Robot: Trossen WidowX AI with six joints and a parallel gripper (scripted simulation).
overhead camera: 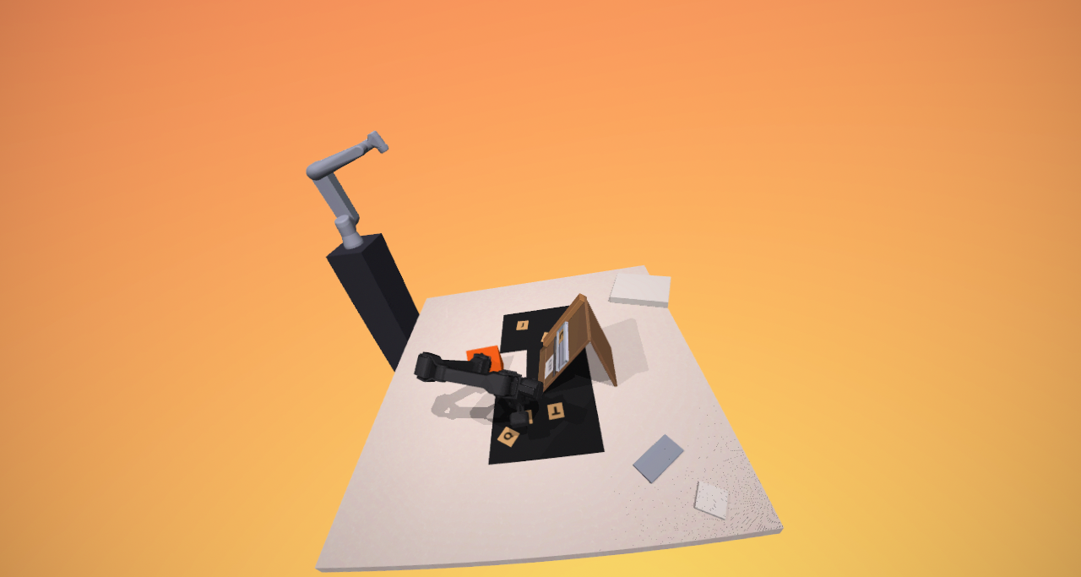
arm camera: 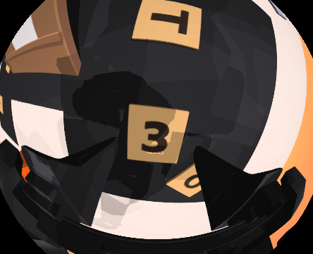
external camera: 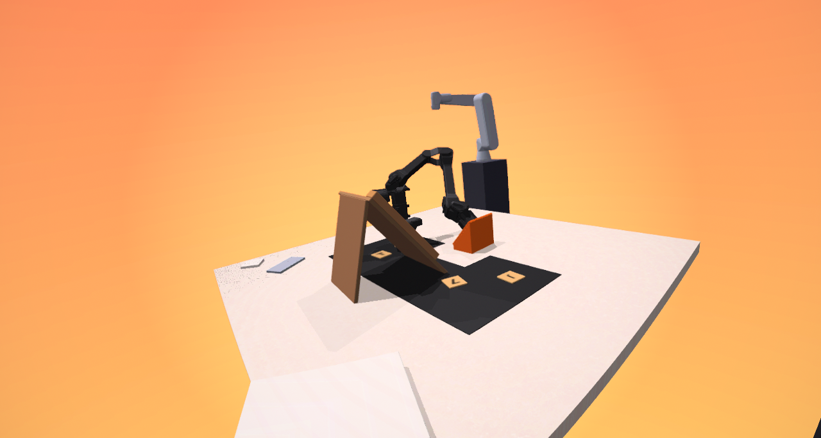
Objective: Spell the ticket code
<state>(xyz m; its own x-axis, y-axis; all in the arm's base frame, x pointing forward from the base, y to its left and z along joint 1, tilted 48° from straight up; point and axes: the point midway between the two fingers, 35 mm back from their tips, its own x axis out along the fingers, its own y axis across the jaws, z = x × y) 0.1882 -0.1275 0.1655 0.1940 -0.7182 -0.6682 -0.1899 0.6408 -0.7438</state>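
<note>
Now: the white ticket 180 mm to the left of my gripper tip, 100 mm ahead of it and 60 mm above it. From my gripper tip the other things lie so: black mat 230 mm to the left, 20 mm below, 10 mm ahead; grey slab 450 mm ahead, 150 mm to the right, 20 mm below; white square 570 mm ahead, 270 mm to the right, 20 mm below.
</note>
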